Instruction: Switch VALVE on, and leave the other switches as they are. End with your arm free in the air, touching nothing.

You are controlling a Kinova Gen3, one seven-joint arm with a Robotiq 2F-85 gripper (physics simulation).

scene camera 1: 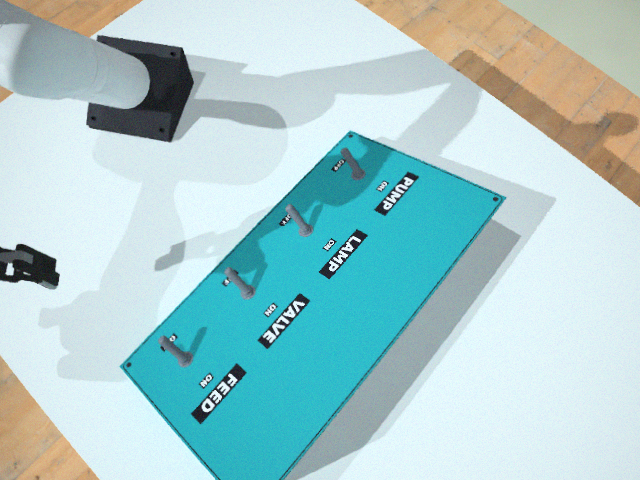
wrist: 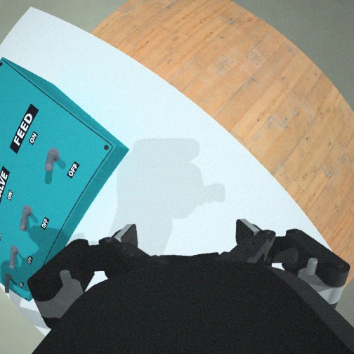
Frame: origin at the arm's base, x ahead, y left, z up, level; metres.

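Seen in the pictures: gripper, fingertip midpoint: (scene camera 1: 22, 282); arm's base, link origin: (scene camera 1: 125, 82).
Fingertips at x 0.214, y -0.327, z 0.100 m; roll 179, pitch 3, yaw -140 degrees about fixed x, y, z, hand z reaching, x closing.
Pixels of each thing's middle, then the offset from my fingertips to it. "spot": a spot on its surface instead. Level surfaces: height alone.
- VALVE lever, surface spot: (scene camera 1: 240, 283) spot: dz -0.049, dx +0.200, dy +0.182 m
- FEED lever, surface spot: (scene camera 1: 176, 351) spot: dz -0.049, dx +0.196, dy +0.063 m
- LAMP lever, surface spot: (scene camera 1: 299, 220) spot: dz -0.049, dx +0.203, dy +0.301 m
- PUMP lever, surface spot: (scene camera 1: 353, 164) spot: dz -0.050, dx +0.207, dy +0.420 m
- white table top, surface height: dz -0.159 m
The VALVE lever (scene camera 1: 240, 283) (wrist: 26, 218) is a grey toggle on the teal panel (scene camera 1: 392, 268) (wrist: 75, 130) and leans toward its OFF label. The FEED lever (scene camera 1: 176, 351) (wrist: 52, 160), the LAMP lever (scene camera 1: 299, 220) (wrist: 14, 257) and the PUMP lever (scene camera 1: 353, 164) (wrist: 8, 283) also lean toward their OFF sides. My gripper (wrist: 186, 233) is open, with nothing between its fingers. It is in the air to the side of the panel, beyond the FEED end, and touches no lever. In the scene view one finger shows at the left edge.
The panel stands on a white table top (scene camera 1: 558, 330) (wrist: 165, 110). The arm's black base (scene camera 1: 173, 98) is bolted at the upper left in the scene view, with a pale arm link (scene camera 1: 77, 67) over it. Wooden floor (scene camera 1: 568, 62) (wrist: 240, 75) lies beyond the table's edges. Arm shadows fall across the panel.
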